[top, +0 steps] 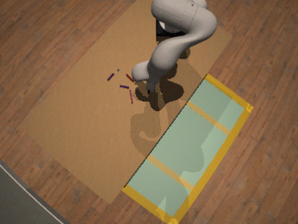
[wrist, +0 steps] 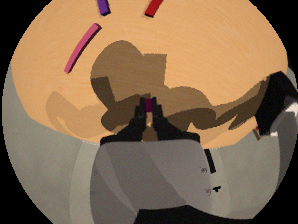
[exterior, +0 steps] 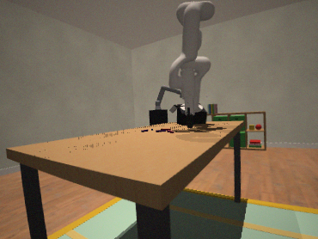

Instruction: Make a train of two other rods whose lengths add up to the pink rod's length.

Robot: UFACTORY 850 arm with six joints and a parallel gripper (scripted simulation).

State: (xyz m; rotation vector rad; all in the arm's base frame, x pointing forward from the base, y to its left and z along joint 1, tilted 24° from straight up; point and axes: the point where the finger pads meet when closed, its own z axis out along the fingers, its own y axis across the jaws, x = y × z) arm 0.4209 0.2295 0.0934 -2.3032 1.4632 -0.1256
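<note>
Right now my hand is 2 cm above the magenta rod. Round my hand: red rod 5 cm ahead, 15 cm to the right, 3 cm below; tiny blue rod 8 cm ahead, 24 cm to the right, 3 cm below; pink rod 13 cm ahead, 5 cm to the right, 3 cm below.
</note>
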